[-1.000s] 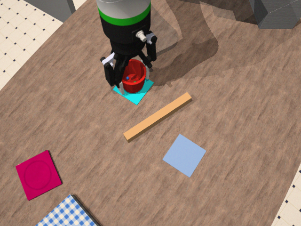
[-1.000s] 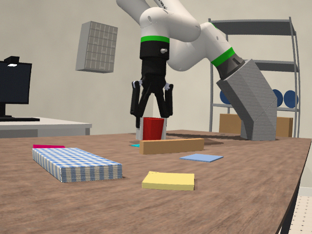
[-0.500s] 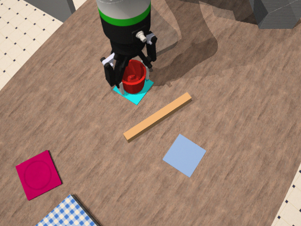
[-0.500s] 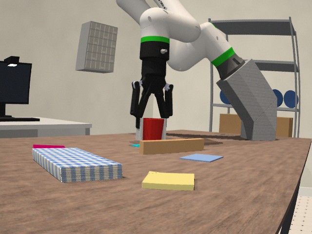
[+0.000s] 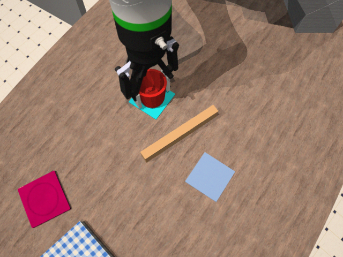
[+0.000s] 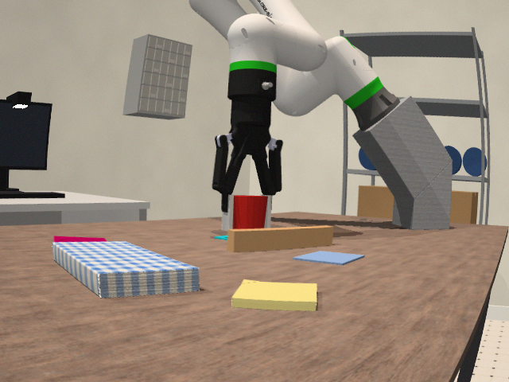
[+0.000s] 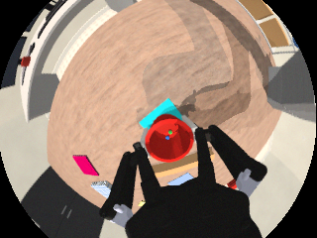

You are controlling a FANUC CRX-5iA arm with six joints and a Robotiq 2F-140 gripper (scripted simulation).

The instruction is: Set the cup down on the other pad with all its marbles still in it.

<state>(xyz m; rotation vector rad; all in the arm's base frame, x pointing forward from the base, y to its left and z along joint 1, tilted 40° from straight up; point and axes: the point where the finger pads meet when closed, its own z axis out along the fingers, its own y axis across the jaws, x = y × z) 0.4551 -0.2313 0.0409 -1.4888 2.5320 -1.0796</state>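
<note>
The blue marble is 2 cm ahead of my hand, 2 cm to the left of it and 2 cm below it. Also, from my hand: red cup: 2 cm below; orange rail: 7 cm ahead, 10 cm to the left, 4 cm below; blue-checked cloth stack: 43 cm ahead, 2 cm to the left, 3 cm below.
</note>
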